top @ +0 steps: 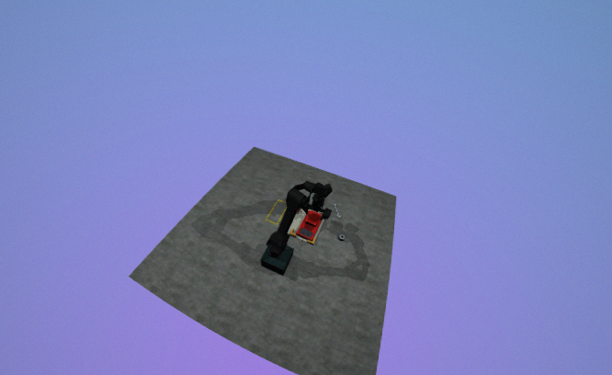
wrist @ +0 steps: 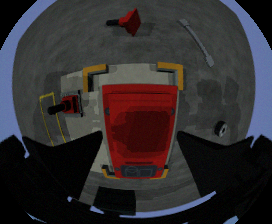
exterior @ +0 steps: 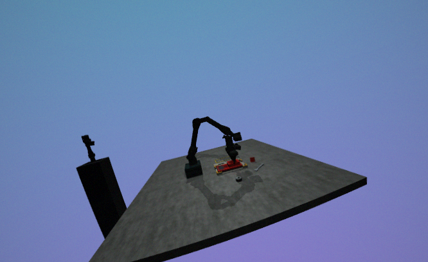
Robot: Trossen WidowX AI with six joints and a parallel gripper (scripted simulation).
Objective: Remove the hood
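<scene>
My gripper tip is now 2 cm above the red hood. Round my gripper tip: small wheel: 7 cm behind, 20 cm to the right, 5 cm below; then silver wrench: 14 cm ahead, 15 cm to the right, 5 cm below.
</scene>
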